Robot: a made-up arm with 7 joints.
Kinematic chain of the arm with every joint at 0, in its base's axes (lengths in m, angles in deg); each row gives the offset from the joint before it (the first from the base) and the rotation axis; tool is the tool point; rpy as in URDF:
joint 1: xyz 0 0 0.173 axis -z
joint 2: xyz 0 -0.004 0.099 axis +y
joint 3: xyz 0 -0.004 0.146 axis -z
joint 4: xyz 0 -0.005 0.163 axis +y
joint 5: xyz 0 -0.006 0.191 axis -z
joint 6: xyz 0 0 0.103 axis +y
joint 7: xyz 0 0 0.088 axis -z
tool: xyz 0 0 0 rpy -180 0 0
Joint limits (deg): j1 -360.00..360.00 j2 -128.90..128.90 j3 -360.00..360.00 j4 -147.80..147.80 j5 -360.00..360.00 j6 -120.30..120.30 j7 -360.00..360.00
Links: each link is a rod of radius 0.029 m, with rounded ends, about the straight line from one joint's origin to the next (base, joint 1, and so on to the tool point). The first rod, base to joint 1, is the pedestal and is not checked.
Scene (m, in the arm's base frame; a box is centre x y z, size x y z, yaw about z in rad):
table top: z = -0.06
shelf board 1: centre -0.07 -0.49 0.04 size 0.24 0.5 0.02 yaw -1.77
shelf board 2: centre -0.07 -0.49 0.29 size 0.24 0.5 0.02 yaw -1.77
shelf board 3: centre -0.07 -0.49 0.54 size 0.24 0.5 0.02 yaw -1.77
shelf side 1: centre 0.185 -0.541 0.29 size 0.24 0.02 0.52 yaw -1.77
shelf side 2: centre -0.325 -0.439 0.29 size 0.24 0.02 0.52 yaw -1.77
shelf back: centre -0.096 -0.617 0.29 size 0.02 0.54 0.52 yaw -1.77
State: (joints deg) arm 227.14 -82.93 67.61 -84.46 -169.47 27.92 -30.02
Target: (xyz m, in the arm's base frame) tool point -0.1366 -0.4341 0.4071
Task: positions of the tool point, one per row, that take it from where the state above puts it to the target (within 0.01 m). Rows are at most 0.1 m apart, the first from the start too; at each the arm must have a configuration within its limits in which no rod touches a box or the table.
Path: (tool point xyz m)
1: -0.0100 -0.3977 0.1626
2: 0.0055 -0.3250 0.1614
3: 0.0148 -0.2475 0.1649
4: -0.0181 -0.2728 0.2185
5: -0.0508 -0.2829 0.2787
6: -0.0794 -0.2772 0.3427
7: -0.1007 -0.2561 0.4071
8: -0.1150 -0.3187 0.4094
9: -0.1272 -0.3786 0.4082
10: -0.1366 -0.4341 0.4071

